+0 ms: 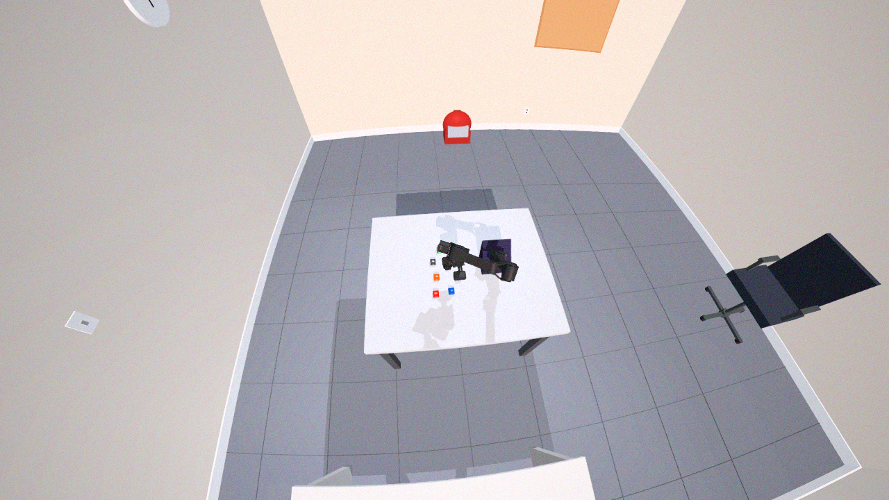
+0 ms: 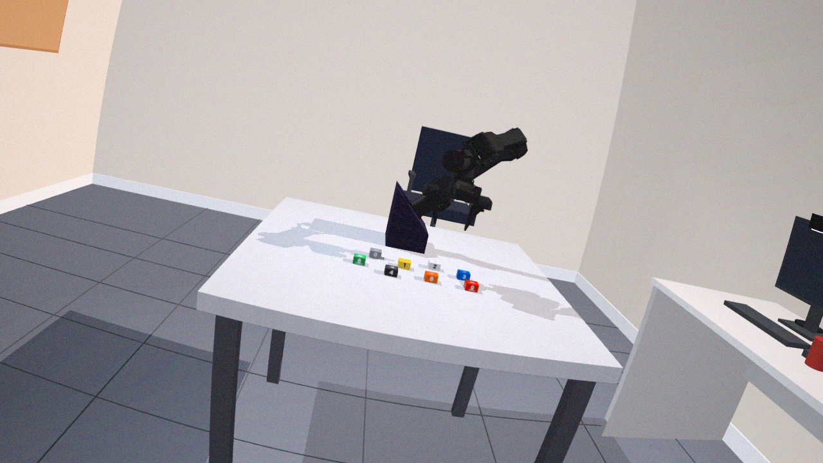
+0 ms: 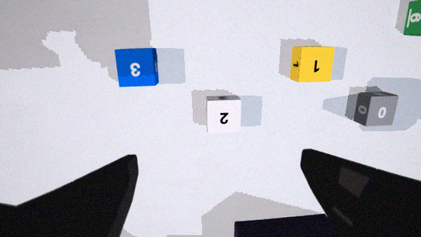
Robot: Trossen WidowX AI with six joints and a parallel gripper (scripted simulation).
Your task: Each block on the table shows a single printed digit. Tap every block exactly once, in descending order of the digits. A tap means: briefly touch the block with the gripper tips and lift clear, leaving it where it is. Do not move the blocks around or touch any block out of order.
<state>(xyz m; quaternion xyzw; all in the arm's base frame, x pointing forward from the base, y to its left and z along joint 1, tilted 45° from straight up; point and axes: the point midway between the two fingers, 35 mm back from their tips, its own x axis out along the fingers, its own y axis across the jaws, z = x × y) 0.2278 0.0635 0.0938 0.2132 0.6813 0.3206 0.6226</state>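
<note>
Right now the red block is 110 mm ahead of my gripper tip, 90 mm to the left of it and 110 mm below it. The rest, counted from my gripper tip: white block 2 (10 mm behind, 20 mm to the right, 110 mm below); yellow block marked 1 (50 mm ahead, 100 mm to the right, 110 mm below); blue block (30 mm ahead, 70 mm to the left, 110 mm below).
</note>
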